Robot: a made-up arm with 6 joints. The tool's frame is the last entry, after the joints.
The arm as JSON. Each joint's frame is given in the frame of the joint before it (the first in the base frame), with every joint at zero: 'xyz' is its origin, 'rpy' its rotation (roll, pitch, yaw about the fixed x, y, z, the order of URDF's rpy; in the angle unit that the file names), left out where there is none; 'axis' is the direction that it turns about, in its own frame. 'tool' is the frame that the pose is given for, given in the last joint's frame.
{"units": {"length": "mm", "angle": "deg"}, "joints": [
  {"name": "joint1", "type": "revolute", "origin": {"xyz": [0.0, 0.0, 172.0]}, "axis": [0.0, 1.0, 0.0]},
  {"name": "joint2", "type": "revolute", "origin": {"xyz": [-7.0, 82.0, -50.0]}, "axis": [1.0, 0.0, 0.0]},
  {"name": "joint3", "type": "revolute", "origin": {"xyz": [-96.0, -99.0, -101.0]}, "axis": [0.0, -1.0, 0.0]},
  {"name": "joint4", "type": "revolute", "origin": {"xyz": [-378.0, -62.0, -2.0]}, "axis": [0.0, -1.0, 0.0]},
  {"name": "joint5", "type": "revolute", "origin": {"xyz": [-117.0, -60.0, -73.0]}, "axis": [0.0, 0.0, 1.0]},
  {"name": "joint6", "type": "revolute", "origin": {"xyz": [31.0, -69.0, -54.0]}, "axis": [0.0, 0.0, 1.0]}
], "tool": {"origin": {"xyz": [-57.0, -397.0, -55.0]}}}
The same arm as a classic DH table. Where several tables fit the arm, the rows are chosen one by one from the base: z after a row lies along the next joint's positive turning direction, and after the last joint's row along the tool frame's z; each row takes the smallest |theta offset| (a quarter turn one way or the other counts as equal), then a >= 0, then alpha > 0; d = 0 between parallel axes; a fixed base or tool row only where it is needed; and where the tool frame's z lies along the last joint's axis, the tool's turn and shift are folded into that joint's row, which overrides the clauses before.
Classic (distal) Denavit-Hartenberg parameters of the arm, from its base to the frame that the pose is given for. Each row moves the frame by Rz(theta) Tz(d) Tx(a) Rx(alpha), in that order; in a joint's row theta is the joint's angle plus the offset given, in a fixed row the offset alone. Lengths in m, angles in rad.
base (fixed): a 0; alpha -1.5708; d 0.172; theta_offset 0
joint1: a 0.05; alpha 1.5708; d 0.082; theta_offset 1.5708
joint2: a 0.101; alpha 1.5708; d -0.103; theta_offset 0
joint3: a 0.378; alpha 0; d 0; theta_offset -1.5655
joint4: a 0.117; alpha 1.5708; d 0.221; theta_offset -0.0053
joint5: a -0.0756; alpha 0; d 0; theta_offset -1.1485
joint6: a -0.4011; alpha 0; d 0; theta_offset -0.5649
tool (fixed): a 0; alpha 0; d -0.182; theta_offset -1.4282

